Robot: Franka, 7 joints.
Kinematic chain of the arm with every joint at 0, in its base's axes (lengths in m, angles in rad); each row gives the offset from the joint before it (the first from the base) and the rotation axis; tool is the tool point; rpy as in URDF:
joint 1: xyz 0 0 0.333 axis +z
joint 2: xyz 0 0 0 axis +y
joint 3: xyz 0 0 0.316 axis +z
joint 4: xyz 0.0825 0 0 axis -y
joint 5: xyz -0.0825 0 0.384 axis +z
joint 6: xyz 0 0 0 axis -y
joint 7: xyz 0.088 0 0 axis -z
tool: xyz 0 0 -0.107 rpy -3.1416 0 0
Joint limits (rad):
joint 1: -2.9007..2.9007
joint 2: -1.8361..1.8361
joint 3: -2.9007..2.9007
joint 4: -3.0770..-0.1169
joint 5: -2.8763..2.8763
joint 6: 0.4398..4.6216
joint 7: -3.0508..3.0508
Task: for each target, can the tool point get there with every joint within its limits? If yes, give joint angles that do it. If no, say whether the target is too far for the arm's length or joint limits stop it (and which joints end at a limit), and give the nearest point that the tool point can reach.
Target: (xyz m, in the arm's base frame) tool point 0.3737 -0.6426 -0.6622
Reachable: no: too far | nearest point 0.2716 -0.4670 -0.2945 | short by 0.420 m
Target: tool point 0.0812 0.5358 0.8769
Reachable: yes | joints 1.2855 0.7613 0.9716 -0.4736 -0.2184 3.9649 -1.6871
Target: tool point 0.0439 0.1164 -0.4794
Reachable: no: joint limits stop it (at a limit: joint 2) | nearest point 0.0554 0.1470 -0.3456 | short by 0.138 m
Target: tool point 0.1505 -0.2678 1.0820
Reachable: yes | joints -1.8997 0.1691 1.6530 -0.6360 -2.2528 1.3816 -0.8199
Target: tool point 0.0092 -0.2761 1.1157
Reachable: yes | joints 1.3476 -0.1905 -2.0895 -0.3953 0.6843 3.2797 -0.9351
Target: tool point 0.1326 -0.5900 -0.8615
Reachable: no: too far | nearest point 0.0968 -0.4306 -0.3367 | short by 0.550 m
